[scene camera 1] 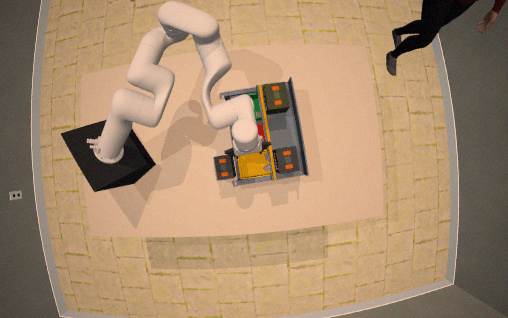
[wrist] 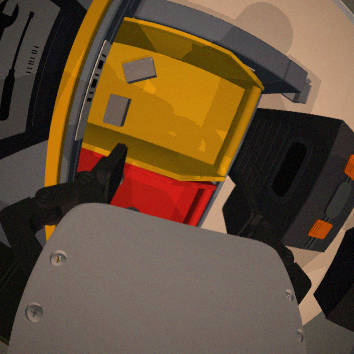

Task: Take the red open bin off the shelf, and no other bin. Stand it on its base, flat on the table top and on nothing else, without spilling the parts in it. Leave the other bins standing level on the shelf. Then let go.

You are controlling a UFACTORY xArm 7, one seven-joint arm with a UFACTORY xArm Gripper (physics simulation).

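Frame: origin at the arm's base, x back, y left, z down, level; millimetres.
Where they show: gripper, fingertip midpoint: (wrist: 179, 178); arm's base at its link origin: (scene camera 1: 108, 149).
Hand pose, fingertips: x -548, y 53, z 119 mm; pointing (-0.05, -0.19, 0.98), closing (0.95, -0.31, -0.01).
Things, the pixels of their top centre, and the offset from my fingertips. "*": a spot on its surface instead. Level surfaces: height alone.
- red bin at its top centre: (wrist: 106, 229) (scene camera 1: 256, 136) dy +65, dx -25, dz -13 mm
- yellow bin at its top centre: (wrist: 156, 95) (scene camera 1: 259, 163) dy -39, dx -48, dz -1 mm
- green bin at a spot on its surface: (scene camera 1: 257, 114) * dy +166, dx -18, dz +56 mm
- table at its surface level: dz +80 mm
- green case at its top centre: (scene camera 1: 276, 95) dy +211, dx -77, dz -118 mm
The red bin (scene camera 1: 260, 131) (wrist: 160, 192) sits on the shelf (scene camera 1: 266, 116) (wrist: 59, 130) between the yellow bin (scene camera 1: 253, 165) (wrist: 175, 100) and the green bin (scene camera 1: 257, 114). Much of it is hidden under the hand; the edge of one round grey part shows inside. The yellow bin holds two grey blocks. My gripper (scene camera 1: 248, 148) (wrist: 179, 178) is open and empty, over the red bin near the yellow bin's side wall. In the wrist view one finger is over the red bin's back part, and the other is past its front lip.
A dark case (scene camera 1: 224, 167) (wrist: 305, 175) stands on the table (scene camera 1: 340, 200) close to the yellow bin's front and my front finger. Another dark case (scene camera 1: 288, 160) and a green case (scene camera 1: 276, 97) stand behind the shelf's yellow rail. The black arm base (scene camera 1: 132, 167) is at the left.
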